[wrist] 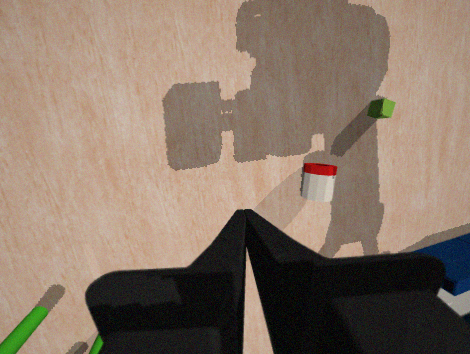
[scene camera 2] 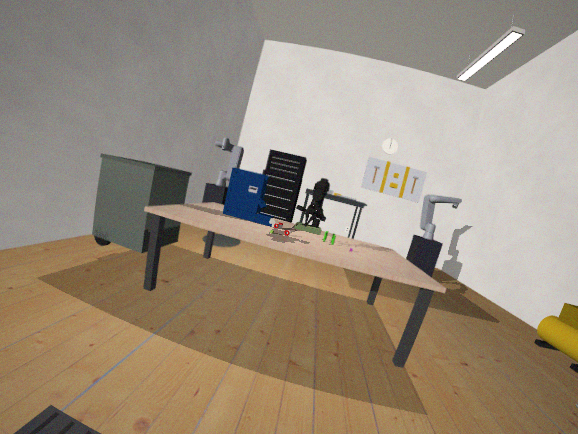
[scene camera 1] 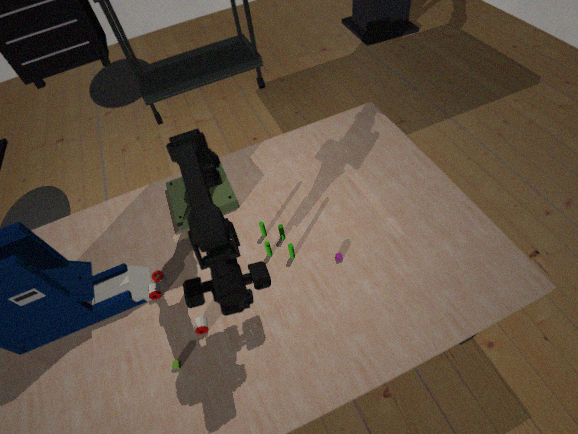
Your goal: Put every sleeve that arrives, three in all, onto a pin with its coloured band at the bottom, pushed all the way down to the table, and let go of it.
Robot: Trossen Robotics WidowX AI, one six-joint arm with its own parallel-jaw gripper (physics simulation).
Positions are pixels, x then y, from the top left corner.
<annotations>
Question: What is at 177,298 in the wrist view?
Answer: The gripper.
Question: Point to a blue feeder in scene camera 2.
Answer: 246,190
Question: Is the gripper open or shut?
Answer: Shut.
</annotations>
